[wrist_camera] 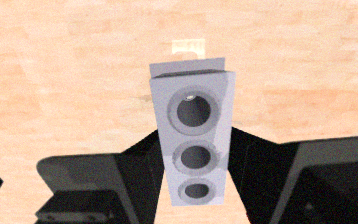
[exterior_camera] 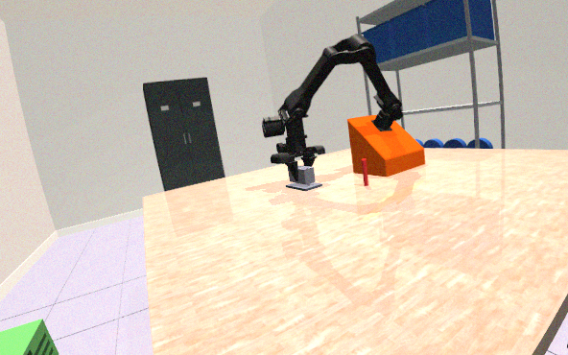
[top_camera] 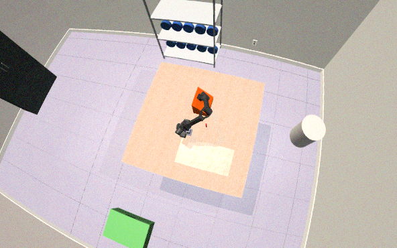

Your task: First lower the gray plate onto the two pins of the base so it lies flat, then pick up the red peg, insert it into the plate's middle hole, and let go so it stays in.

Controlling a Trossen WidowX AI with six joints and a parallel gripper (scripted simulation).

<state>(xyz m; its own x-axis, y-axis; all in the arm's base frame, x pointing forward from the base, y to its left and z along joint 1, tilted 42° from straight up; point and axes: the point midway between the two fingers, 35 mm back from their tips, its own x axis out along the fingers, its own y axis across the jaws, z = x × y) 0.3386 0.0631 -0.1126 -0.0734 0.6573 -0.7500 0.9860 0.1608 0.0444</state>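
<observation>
My gripper tip is now 3 cm below the gray plate. Round my gripper tip: red peg: 18 cm to the left, 12 cm behind, 1 cm above; flat gray base: 2 cm below.
</observation>
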